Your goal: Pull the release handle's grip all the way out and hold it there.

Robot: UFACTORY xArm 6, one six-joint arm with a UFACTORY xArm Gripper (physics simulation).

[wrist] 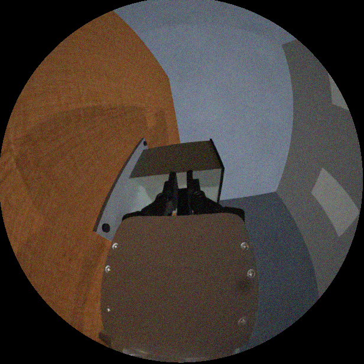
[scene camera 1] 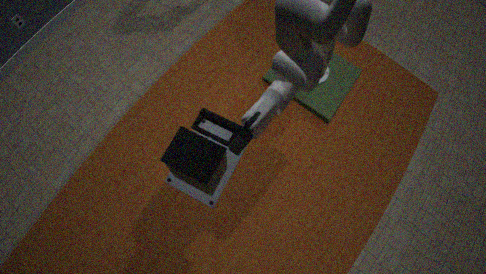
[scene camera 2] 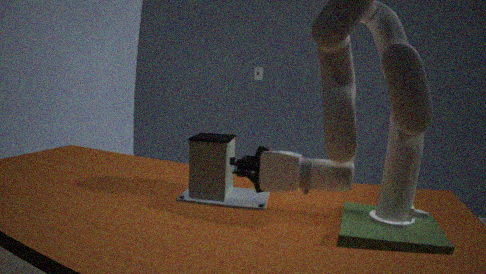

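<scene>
The release handle's grip (scene camera 1: 220,119), a black rectangular frame, stands out a short way from the box with the black top (scene camera 1: 195,151) (scene camera 2: 207,170) (wrist: 177,156). The box is fixed on a pale base plate (scene camera 1: 231,165) (scene camera 2: 247,197) (wrist: 116,202). My gripper (scene camera 1: 241,141) (scene camera 2: 238,167) (wrist: 182,179) is shut on the near end of the grip, level with it and close to the box's face. In the wrist view the fingers stand close together with the dark grip between them. In the second scene view the fingers hide most of the grip.
The orange table (scene camera 1: 310,185) (scene camera 2: 125,220) (wrist: 60,150) lies around the base plate. The arm's foot stands on a green slab (scene camera 1: 340,85) (scene camera 2: 395,240) behind the gripper. A wall with an outlet (scene camera 2: 258,73) is at the back.
</scene>
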